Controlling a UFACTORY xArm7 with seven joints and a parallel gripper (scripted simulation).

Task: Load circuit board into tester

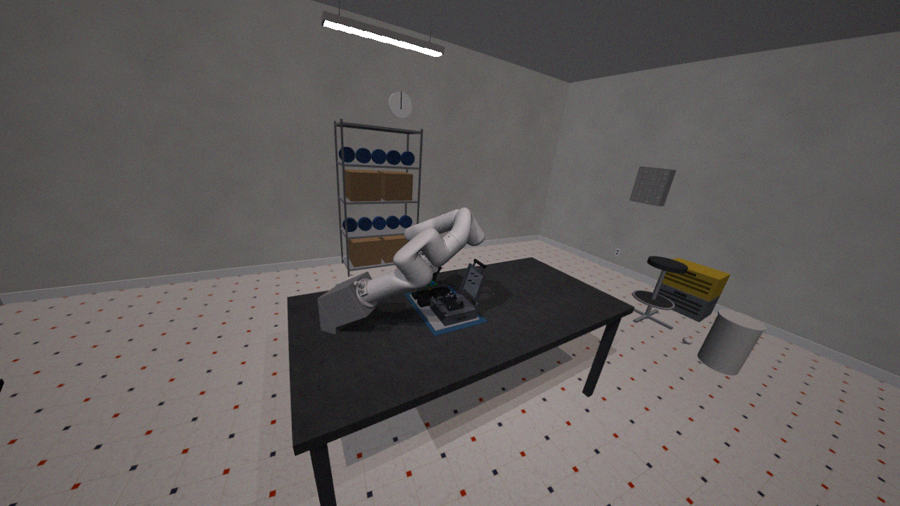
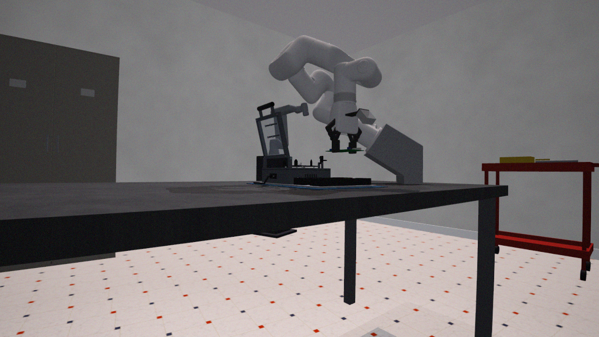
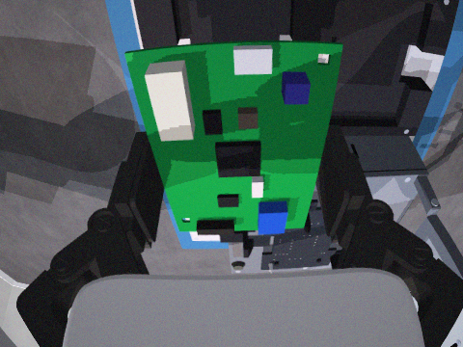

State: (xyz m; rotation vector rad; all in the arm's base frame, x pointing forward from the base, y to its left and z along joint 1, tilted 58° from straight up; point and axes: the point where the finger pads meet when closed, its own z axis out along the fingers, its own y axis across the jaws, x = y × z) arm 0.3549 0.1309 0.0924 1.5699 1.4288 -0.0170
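My gripper is now right at the circuit board. Round my hand: tester (160 mm to the right, 30 mm ahead, 10 mm below); then lid (230 mm to the right, 110 mm ahead, 60 mm above); then latch hook (100 mm to the right, 40 mm below, 40 mm behind).
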